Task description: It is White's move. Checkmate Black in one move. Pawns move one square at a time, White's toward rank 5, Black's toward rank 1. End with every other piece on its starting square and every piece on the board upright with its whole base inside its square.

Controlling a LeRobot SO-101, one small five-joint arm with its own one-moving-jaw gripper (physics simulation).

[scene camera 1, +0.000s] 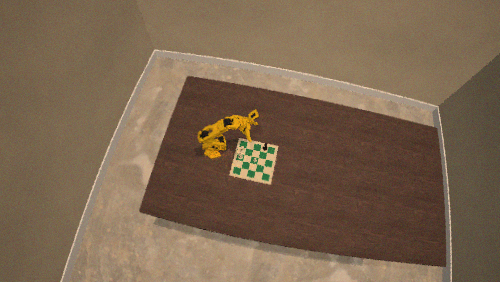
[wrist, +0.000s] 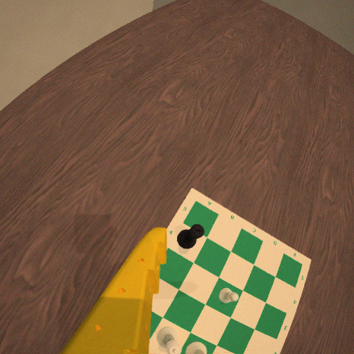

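Pixels of known places: hand at its tool point: (scene camera 1: 257,124); arm's base at its link origin: (scene camera 1: 217,150).
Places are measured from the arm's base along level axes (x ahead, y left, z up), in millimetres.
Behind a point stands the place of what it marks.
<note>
My gripper (scene camera 1: 254,132) @[x 192, y 90, z 209 mm] is fully open and empty, above the A-side edge of the board near the row-1 end. In the wrist view its notched fixed jaw (wrist: 127,295) shows; the moving jaw is out of the picture. The green and cream chessboard (scene camera 1: 270,183) @[x 311, y -123, z 5 mm] (wrist: 192,191) lies flat. A black piece (scene camera 1: 265,146) @[x 249, y 55, z 50 mm] (wrist: 189,237) stands upright on A4. A small white piece with a round head (scene camera 1: 255,160) @[x 212, y -20, z 16 mm] (wrist: 227,295) stands upright on C3. A white piece (scene camera 1: 241,150) @[x 129, y 17, z 23 mm] (wrist: 166,337) stands on B1, and another white piece (scene camera 1: 240,157) @[x 132, y -22, z 22 mm] (wrist: 196,349) on C1, partly cut off in the wrist view.
The board lies on a dark wooden table (scene camera 1: 350,175) @[x 740, y 5, z 0 mm] (wrist: 150,125). The yellow arm (scene camera 1: 215,132) @[x 18, y -15, z 256 mm] has its base beside the row-1 edge of the board and reaches along the A side. The table's edges are far from the board.
</note>
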